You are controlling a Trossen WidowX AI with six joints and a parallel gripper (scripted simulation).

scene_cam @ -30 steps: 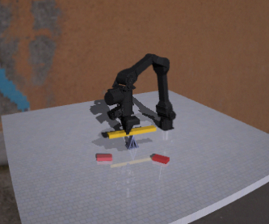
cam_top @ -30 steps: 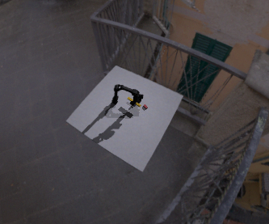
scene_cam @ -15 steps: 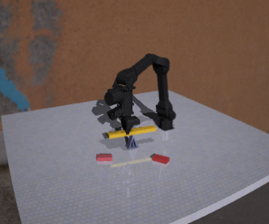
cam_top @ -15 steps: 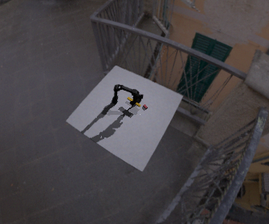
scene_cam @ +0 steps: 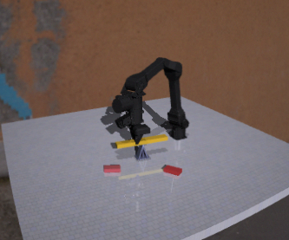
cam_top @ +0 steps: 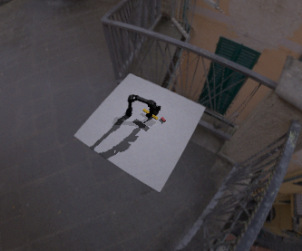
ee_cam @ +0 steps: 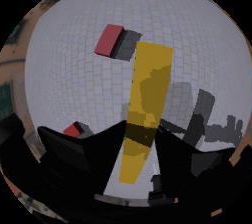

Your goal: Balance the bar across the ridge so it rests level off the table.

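Right now my gripper tip is 3 cm past the yellow bar.
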